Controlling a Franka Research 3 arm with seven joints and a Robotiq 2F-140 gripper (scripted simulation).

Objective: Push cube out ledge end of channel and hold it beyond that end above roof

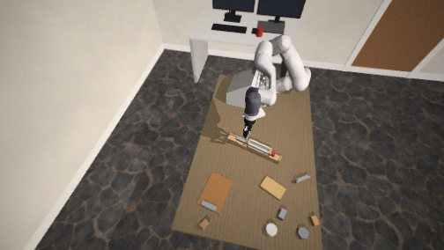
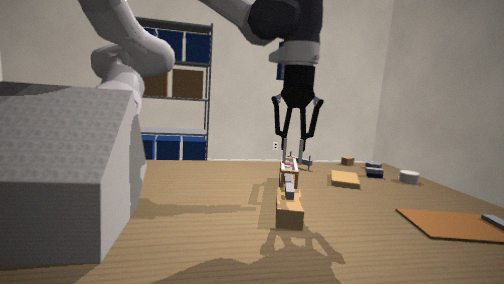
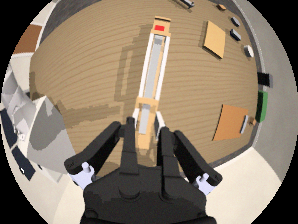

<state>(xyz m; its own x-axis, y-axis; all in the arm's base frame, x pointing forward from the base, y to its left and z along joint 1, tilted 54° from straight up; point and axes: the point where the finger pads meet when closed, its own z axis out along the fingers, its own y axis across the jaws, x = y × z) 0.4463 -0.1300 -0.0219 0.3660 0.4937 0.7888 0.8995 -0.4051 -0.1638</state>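
Now: the red cube 80 mm ahead of my hand, 210 mm to the left of it and 90 mm below it. Also, from my hand: wooden channel 40 mm ahead, 100 mm to the left, 100 mm below; then tan board 310 mm ahead, 210 mm to the left, 140 mm below; then white disc 570 mm ahead, 190 mm to the left, 130 mm below.
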